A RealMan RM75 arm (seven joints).
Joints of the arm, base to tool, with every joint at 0 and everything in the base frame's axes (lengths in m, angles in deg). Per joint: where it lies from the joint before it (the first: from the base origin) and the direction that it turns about. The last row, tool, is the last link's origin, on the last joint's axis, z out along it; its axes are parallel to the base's.
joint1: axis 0 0 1 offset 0.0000 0.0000 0.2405
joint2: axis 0 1 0 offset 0.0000 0.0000 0.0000
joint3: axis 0 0 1 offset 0.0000 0.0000 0.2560
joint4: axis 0 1 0 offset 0.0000 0.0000 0.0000
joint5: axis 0 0 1 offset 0.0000 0.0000 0.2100
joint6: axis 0 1 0 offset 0.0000 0.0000 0.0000
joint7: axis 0 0 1 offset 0.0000 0.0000 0.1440
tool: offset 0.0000 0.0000 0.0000
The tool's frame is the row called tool.
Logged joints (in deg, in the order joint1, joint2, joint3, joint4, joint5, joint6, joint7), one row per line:
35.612 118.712 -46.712 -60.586 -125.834 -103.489 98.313
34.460 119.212 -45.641 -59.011 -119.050 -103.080 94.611
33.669 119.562 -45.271 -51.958 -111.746 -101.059 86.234
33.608 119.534 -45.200 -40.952 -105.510 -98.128 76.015
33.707 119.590 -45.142 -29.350 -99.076 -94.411 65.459
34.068 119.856 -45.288 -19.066 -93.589 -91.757 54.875
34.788 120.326 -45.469 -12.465 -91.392 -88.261 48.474
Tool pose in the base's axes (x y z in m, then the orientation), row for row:
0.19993 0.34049 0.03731 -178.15 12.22 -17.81
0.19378 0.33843 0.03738 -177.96 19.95 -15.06
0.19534 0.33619 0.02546 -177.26 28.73 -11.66
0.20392 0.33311 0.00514 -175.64 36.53 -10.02
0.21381 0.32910 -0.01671 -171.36 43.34 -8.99
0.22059 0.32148 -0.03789 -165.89 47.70 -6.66
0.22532 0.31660 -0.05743 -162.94 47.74 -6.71
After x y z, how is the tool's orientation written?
As angles about the fixed x, y, z axes (roll, pitch, yaw), in degrees.
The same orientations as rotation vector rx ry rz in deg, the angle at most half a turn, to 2 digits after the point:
-173.20 27.44 18.11
-171.30 23.19 29.74
-168.18 18.21 42.69
-163.44 16.40 53.45
-156.22 17.01 61.29
-149.91 16.98 65.40
-147.30 18.48 64.14

